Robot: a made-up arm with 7 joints. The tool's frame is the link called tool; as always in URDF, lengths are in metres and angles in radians. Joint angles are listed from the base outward. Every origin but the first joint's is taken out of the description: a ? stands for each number. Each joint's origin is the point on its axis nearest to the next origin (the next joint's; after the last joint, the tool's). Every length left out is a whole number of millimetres.
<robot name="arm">
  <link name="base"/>
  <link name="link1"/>
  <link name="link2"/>
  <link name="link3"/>
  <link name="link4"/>
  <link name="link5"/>
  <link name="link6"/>
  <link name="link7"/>
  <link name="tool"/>
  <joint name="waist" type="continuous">
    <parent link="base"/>
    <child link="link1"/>
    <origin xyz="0.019 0.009 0.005" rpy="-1.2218 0 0"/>
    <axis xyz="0 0 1"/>
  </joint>
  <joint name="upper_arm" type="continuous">
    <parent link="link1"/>
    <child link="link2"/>
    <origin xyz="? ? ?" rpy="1.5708 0 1.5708"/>
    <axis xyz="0 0 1"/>
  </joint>
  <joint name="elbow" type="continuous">
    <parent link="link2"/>
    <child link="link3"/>
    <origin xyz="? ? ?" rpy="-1.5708 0 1.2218"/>
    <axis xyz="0 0 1"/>
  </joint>
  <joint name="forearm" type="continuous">
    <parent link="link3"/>
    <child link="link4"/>
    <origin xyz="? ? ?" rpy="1.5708 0 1.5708"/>
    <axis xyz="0 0 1"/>
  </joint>
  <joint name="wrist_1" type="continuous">
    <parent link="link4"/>
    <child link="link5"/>
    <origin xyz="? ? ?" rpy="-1.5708 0 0"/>
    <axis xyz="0 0 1"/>
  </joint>
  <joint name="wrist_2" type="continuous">
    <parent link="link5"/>
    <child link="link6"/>
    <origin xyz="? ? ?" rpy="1.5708 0 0"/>
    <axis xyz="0 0 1"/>
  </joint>
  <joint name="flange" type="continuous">
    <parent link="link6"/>
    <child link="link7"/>
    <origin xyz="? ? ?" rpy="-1.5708 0 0"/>
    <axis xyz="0 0 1"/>
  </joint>
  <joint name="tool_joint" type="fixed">
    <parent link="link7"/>
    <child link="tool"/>
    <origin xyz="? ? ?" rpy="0 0 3.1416"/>
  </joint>
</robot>
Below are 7 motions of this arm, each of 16 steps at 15 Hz.
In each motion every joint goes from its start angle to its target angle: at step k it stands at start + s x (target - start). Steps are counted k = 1, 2, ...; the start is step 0. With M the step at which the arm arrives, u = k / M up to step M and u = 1 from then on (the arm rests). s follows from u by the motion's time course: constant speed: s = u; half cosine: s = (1 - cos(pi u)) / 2; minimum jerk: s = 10 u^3 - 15 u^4 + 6 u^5.
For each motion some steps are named. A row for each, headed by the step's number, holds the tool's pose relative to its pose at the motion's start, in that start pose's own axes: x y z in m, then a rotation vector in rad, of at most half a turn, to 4 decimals.
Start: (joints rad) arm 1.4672 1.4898 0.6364 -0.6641 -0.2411 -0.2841 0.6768
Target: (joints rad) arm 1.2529 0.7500 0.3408 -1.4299 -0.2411 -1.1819 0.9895
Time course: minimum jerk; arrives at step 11
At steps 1, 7, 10, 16:
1: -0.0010 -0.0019 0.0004 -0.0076 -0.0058 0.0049
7: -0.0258 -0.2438 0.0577 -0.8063 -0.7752 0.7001
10: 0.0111 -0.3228 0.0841 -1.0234 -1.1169 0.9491
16: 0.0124 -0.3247 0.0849 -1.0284 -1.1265 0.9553

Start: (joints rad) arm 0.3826 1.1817 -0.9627 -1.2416 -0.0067 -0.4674 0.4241
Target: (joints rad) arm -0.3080 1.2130 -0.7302 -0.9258 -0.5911 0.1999 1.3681
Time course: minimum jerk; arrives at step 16
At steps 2, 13, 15, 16:
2: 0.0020 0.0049 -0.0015 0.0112 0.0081 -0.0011
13: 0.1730 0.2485 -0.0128 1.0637 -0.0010 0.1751
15: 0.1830 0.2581 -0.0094 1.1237 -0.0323 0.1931
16: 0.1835 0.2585 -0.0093 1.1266 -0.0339 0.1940

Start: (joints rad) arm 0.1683 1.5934 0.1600 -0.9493 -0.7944 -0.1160 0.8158
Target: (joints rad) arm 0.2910 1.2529 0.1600 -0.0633 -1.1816 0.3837 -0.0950
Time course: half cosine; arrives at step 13
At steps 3, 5, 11, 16:
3: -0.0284 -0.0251 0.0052 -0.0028 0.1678 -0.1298
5: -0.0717 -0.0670 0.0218 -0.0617 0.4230 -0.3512
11: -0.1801 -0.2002 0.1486 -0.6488 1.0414 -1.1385
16: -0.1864 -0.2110 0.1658 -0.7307 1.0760 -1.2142

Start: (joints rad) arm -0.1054 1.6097 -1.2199 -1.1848 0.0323 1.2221 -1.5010
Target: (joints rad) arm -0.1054 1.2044 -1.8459 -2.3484 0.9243 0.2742 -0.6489
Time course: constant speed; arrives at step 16
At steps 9, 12, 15, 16:
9: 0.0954 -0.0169 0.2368 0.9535 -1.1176 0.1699
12: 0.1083 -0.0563 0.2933 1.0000 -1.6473 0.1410
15: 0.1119 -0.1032 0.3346 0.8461 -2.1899 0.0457
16: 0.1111 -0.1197 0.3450 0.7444 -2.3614 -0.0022

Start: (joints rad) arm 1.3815 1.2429 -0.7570 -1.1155 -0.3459 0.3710 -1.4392
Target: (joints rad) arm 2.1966 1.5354 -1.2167 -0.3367 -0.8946 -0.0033 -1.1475
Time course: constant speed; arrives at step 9
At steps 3, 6, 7, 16:
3: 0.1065 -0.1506 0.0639 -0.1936 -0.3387 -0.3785
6: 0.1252 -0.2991 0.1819 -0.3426 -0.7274 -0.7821
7: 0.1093 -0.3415 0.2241 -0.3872 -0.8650 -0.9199
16: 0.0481 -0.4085 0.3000 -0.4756 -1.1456 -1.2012

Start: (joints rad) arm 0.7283 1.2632 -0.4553 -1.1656 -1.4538 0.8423 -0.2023
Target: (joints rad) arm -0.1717 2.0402 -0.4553 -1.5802 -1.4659 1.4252 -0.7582
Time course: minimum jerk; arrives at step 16
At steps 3, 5, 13, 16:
3: -0.0135 0.0058 -0.0241 0.0263 0.0826 -0.0214
5: -0.0569 0.0221 -0.0832 0.0814 0.3081 -0.0772
13: -0.4186 0.0866 -0.2045 -0.0346 1.6376 -0.3021
16: -0.4412 0.0869 -0.1986 -0.0657 1.7166 -0.3080

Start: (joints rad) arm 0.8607 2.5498 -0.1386 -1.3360 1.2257 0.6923 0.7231
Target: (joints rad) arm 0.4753 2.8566 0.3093 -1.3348 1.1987 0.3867 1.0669
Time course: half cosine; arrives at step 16
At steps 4, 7, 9, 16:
4: 0.0296 0.0097 0.0373 -0.0440 -0.1522 0.0835
7: 0.0696 0.0287 0.1095 -0.1326 -0.4157 0.2140
9: 0.0895 0.0440 0.1690 -0.2098 -0.6139 0.2977
16: 0.1011 0.0737 0.2974 -0.3944 -1.0125 0.4174

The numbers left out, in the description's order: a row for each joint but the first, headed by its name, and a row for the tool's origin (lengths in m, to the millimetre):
upper_arm: -0.033 -0.016 0
elbow: 0.27 -0.113 0
forearm: -0.03 -0.029 0
wrist_1: 0.023 -0.282 0
wrist_2: -0.001 -0.012 0
flange: -0.015 0.04 0
tool: -0.008 -0.002 0

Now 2 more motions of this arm.
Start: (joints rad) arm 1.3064 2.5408 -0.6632 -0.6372 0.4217 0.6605 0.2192
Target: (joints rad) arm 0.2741 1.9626 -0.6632 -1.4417 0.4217 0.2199 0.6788
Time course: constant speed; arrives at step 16
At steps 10, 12, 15, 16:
10: 0.0403 -0.0991 0.1096 -0.6555 -0.5902 0.8868
12: 0.0572 -0.0901 0.1387 -0.7480 -0.7463 1.0873
15: 0.0773 -0.0598 0.1815 -0.8555 -1.0145 1.3819
16: 0.0816 -0.0459 0.1952 -0.8820 -1.1143 1.4756

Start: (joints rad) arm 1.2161 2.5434 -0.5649 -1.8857 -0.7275 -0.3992 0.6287
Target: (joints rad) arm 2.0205 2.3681 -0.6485 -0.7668 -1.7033 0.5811 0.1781
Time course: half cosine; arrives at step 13
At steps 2, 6, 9, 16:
2: -0.0091 -0.0107 -0.0062 -0.0261 0.0840 -0.0520
6: -0.0660 -0.0984 -0.0283 -0.2795 0.5278 -0.5512
9: -0.1155 -0.1776 -0.0040 -0.5295 0.6773 -1.1992
16: -0.1473 -0.2093 0.0321 -0.6356 0.6138 -1.6673

